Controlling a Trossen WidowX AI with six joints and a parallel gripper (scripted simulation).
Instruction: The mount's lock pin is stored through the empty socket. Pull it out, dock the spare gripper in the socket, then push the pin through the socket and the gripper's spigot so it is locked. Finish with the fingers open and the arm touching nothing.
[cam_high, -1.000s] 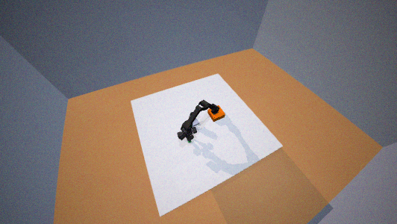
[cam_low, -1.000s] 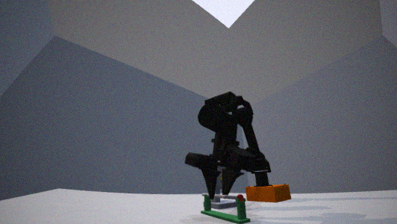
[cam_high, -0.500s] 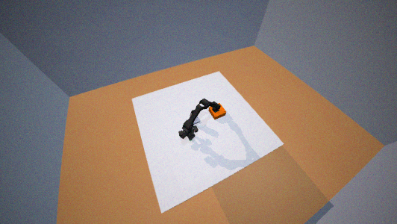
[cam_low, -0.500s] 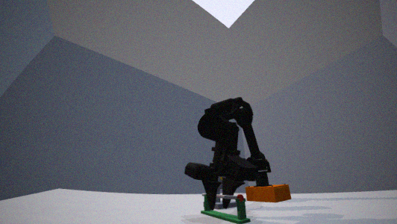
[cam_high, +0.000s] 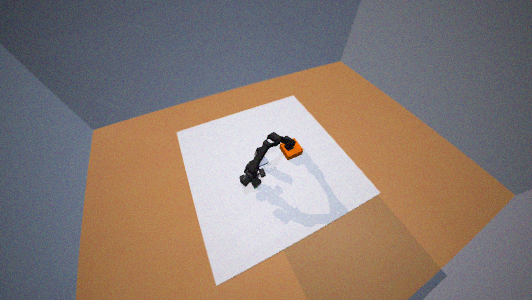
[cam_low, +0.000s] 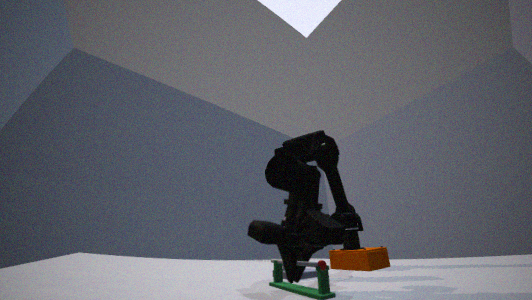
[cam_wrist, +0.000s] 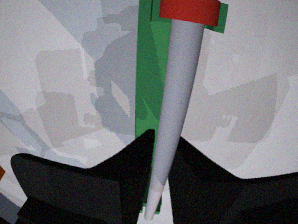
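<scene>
Now: gripper tip 10 mm to the right of the green cradle and 10 mm below it. Also, from my gripper tip: grey mount (130 mm behind, 100 mm to the right, 40 mm above); then spare gripper (130 mm behind, 110 mm to the right, 110 mm above).
</scene>
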